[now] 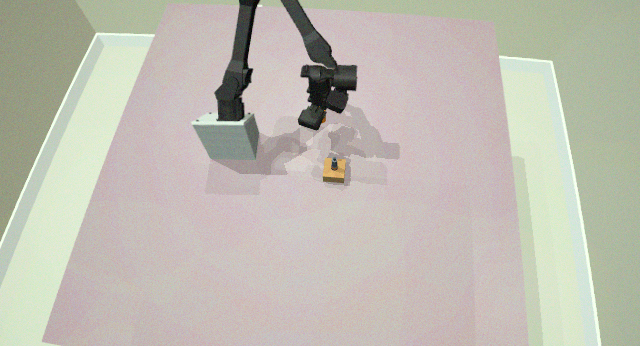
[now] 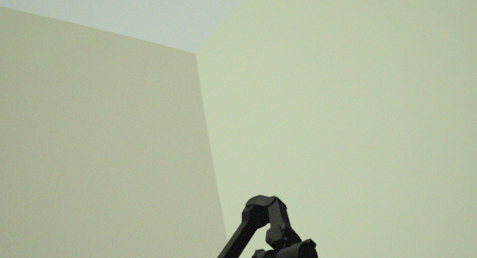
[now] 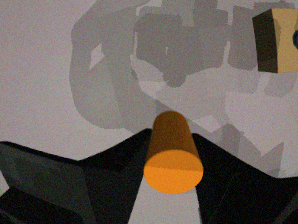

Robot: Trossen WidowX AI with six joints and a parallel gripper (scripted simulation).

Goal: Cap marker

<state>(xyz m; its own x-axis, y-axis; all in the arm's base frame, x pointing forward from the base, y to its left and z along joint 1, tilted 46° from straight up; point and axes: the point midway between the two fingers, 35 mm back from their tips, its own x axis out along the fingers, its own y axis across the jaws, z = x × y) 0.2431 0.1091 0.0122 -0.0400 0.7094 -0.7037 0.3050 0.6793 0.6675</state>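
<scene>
Now: gripper tip 50 mm short of the holder block, 150 mm to the left of it and 60 mm above it. The rest, counted from my gripper tip: orange cap: 10 mm above.
</scene>
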